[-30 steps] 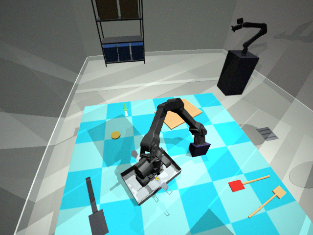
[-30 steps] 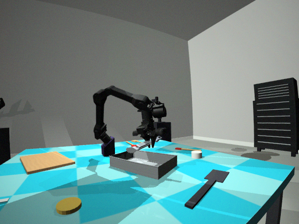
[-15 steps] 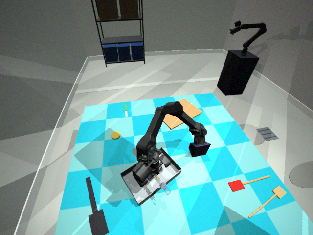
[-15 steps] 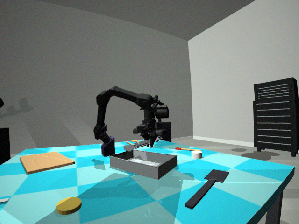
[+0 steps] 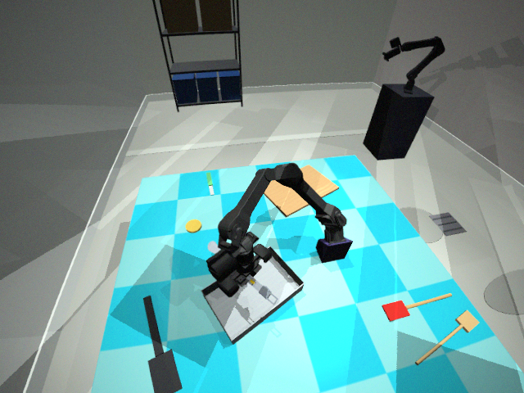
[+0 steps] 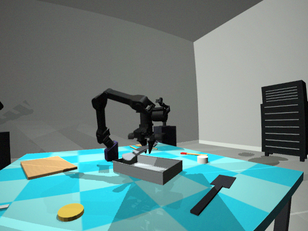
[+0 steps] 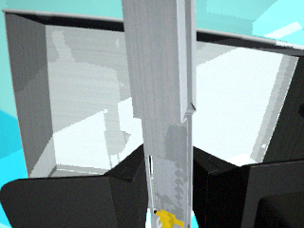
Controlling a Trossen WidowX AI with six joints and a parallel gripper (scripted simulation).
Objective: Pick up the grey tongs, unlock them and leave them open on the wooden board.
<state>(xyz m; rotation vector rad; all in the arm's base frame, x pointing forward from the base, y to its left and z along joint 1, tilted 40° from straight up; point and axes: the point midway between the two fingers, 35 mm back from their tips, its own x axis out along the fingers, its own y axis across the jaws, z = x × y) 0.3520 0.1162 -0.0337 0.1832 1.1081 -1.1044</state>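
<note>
The yellow lock piece is 20 mm behind my gripper tip, 20 mm to the left of it and 40 mm above it. The rest, counted from my gripper tip: black spatula (300 mm ahead, 140 mm to the left, 100 mm below); white cylinder (30 mm ahead, 350 mm to the left, 80 mm below); roasting tin (20 mm behind, 70 mm below).
</note>
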